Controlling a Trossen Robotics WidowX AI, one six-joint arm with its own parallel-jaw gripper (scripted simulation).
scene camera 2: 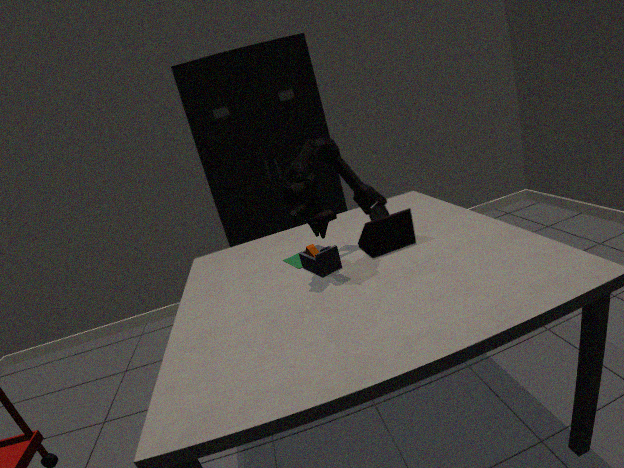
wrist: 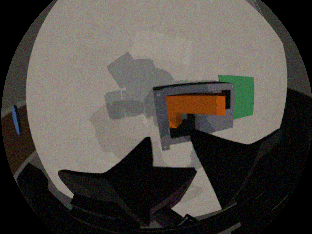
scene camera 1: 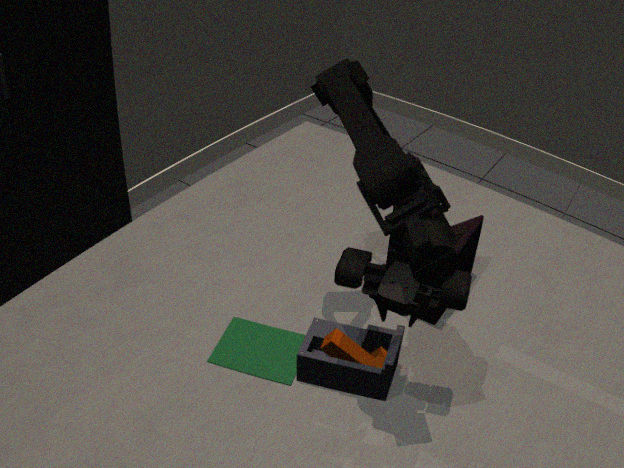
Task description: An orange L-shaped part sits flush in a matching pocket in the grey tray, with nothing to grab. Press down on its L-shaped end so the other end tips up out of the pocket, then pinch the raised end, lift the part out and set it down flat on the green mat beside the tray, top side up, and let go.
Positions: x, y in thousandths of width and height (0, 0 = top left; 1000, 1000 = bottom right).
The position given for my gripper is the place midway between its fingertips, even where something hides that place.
my gripper: scene camera 2 514, 507; wrist 550, 588; scene camera 1 637, 689
